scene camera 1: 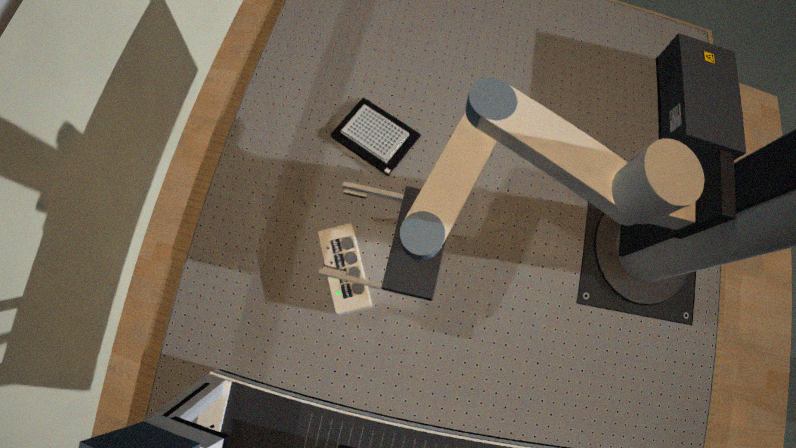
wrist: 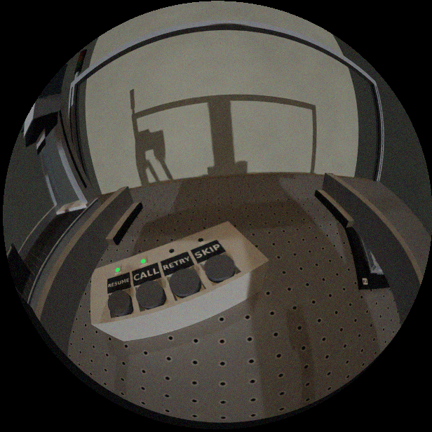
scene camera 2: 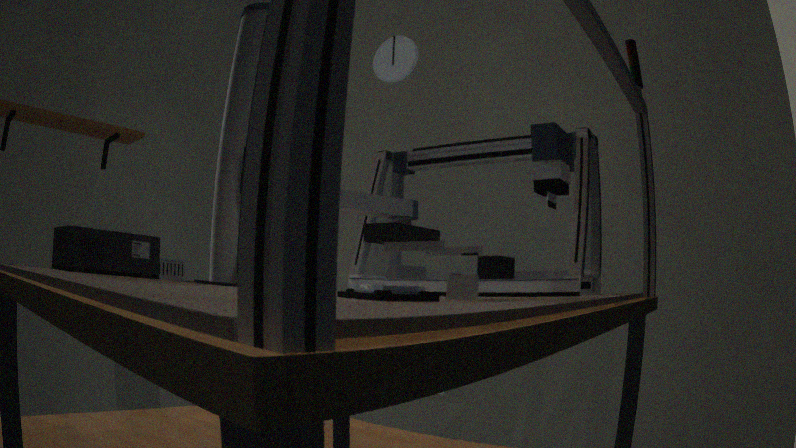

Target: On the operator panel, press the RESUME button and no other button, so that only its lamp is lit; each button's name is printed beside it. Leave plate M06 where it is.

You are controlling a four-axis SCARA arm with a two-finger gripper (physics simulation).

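Places are measured from the arm's base along level axes (x left, y back, z up), in centimetres.
Pixels of known places: gripper, between the fingertips: (scene camera 1: 331, 227) (scene camera 2: 463, 248); arm's base, origin of its link: (scene camera 1: 640, 250).
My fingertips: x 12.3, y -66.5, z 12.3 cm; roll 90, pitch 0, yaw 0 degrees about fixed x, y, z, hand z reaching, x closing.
For each thing: its top centre in the pictures, then the offset to it from my fingertips. "spot": a spot on its surface instead.
- pale operator panel, centre of its top: (scene camera 1: 343, 267) (scene camera 2: 464, 274) dy +3.0, dx +6.1, dz -5.5 cm
- white well plate, centre of its top: (scene camera 2: 386, 285) (scene camera 1: 374, 131) dy +1.5, dx -24.7, dz -8.4 cm
- large dark box, a spot on its surface: (scene camera 2: 105, 251) spot: dy +70.0, dx -55.3, dz -5.0 cm
- slotted pale rack, a spot on its surface: (scene camera 2: 172, 268) spot: dy +71.0, dx -32.1, dz -7.7 cm
- upright post, a spot on its surface: (scene camera 2: 295, 166) spot: dy -37.9, dx -84.3, dz -2.8 cm
The pale operator panel (scene camera 1: 352, 305) (scene camera 2: 462, 286) (wrist: 244, 249) has a row of dark round buttons: RESUME (wrist: 120, 304), CALL (wrist: 151, 294), RETRY (wrist: 185, 283) and SKIP (wrist: 220, 267). In the wrist view the RESUME lamp (wrist: 117, 270) and the CALL lamp (wrist: 143, 261) are both lit green; the lamps of RETRY (wrist: 171, 250) and SKIP (wrist: 201, 240) are dark. My gripper (scene camera 1: 333, 228) (wrist: 229, 185) is wide open and empty; in scene camera 1 one finger crosses over the panel and hides part of it. A white well plate (scene camera 1: 374, 132) sits in a black nest; no M06 label is readable.
A large dark box (scene camera 1: 701, 94) (scene camera 2: 105, 251) stands near the arm's base (scene camera 1: 590, 278). A dark-bedded machine with a gantry (scene camera 2: 473, 153) stands along the table's side. A slotted pale rack (scene camera 2: 172, 268) is beside the dark box. An upright post (scene camera 2: 295, 166) stands at the table corner.
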